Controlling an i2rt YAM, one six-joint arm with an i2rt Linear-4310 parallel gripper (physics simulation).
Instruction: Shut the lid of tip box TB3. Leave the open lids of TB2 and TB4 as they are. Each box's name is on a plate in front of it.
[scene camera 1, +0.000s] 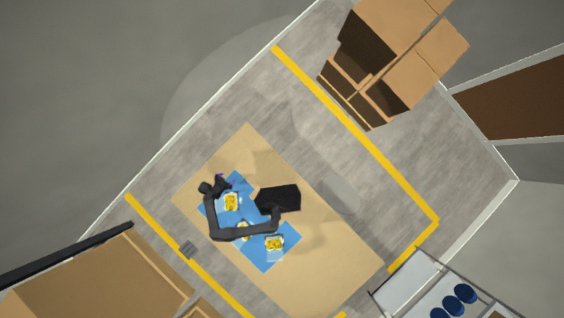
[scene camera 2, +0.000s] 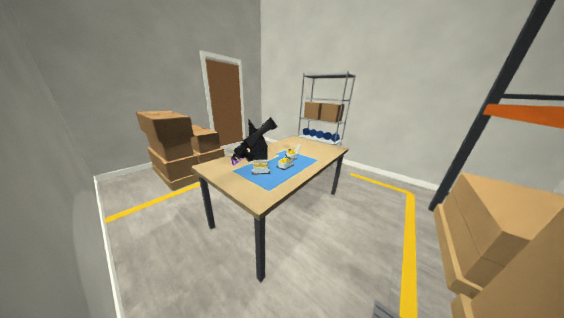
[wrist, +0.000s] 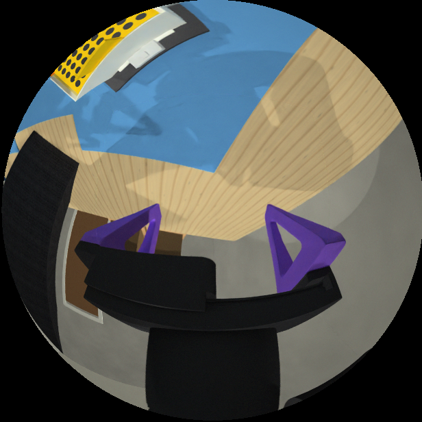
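Where they show: gripper, fingertip midpoint: (scene camera 1: 228, 176) (scene camera 2: 236, 162); arm's base, origin of the base link: (scene camera 1: 274, 207).
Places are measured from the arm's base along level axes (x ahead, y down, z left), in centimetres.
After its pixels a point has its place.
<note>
Three tip boxes with yellow racks stand on the blue mat. The box nearest my gripper (scene camera 1: 231, 202) (scene camera 2: 260, 167) (wrist: 212, 209) has a clear lid standing open on its far side from the robot base; in the wrist view the view's edge cuts this box off. The middle box (scene camera 1: 243, 230) (scene camera 2: 285, 163) @(x 41.2, y 19.7, z 7.7 cm) is partly hidden by the arm in scene view 1. The third box (scene camera 1: 274, 243) (scene camera 2: 292, 154) @(x 41.6, y 11.9, z 13.5 cm) has its lid open. The name plates cannot be read, so I cannot tell which box is TB3. My gripper (scene camera 1: 226, 178) @(x 23.1, y 17.8, z -31.7 cm) (scene camera 2: 236, 161) @(x 23.1, y 17.8, z -31.7 cm) (wrist: 212, 209) is open and empty, beside the nearest box and above the table.
The black robot base (scene camera 1: 278, 198) @(x -6.0, y -10.2, z -6.2 cm) (scene camera 2: 259, 149) @(x 10.1, y 14.4, z -3.9 cm) (wrist: 35, 225) stands beside the blue mat (scene camera 1: 290, 235) @(x 3.9, y 26.5, z 33.2 cm) (scene camera 2: 270, 182) @(x 52.3, y 26.5, z -15.1 cm) (wrist: 225, 110) on the wooden table (scene camera 1: 335, 260) @(x -19.4, y 26.8, z 70.2 cm) (scene camera 2: 225, 185) @(x 39.0, y 26.8, z -45.9 cm) (wrist: 300, 125). The arm's links pass over the mat. Cardboard boxes (scene camera 1: 395, 25) (scene camera 2: 170, 135) stand away from the table.
</note>
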